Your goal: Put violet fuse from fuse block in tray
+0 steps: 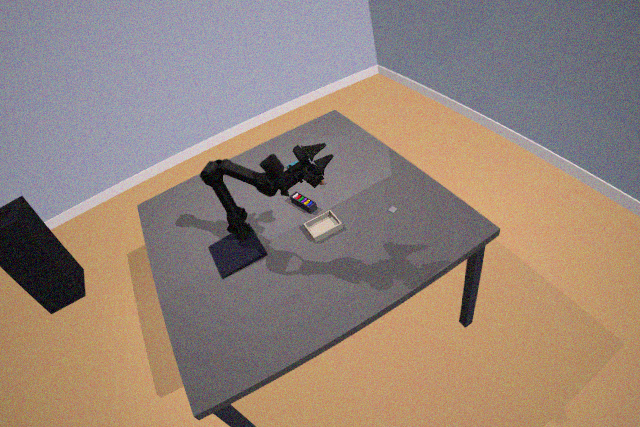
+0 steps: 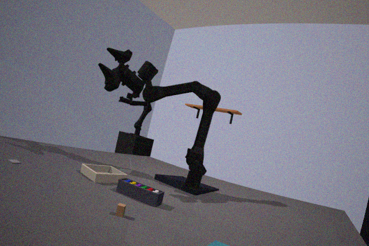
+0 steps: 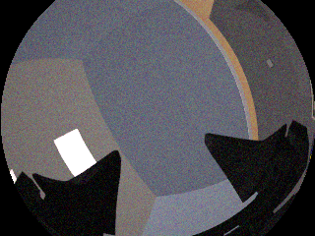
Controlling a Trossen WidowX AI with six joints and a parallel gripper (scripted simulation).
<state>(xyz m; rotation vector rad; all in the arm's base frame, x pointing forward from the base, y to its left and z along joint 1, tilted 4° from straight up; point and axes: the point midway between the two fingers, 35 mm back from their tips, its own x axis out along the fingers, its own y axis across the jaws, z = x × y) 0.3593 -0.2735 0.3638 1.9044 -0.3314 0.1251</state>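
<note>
My gripper tip is now 6 cm past the violet fuse, 26 cm to the right of it and 39 cm above it. From my gripper tip the other things lie so: flat pale chip: 22 cm ahead, 2 cm to the right, 42 cm below; then beige tray: 7 cm behind, 9 cm to the left, 42 cm below; then small tan cube: 8 cm ahead, 35 cm to the left, 41 cm below.
</note>
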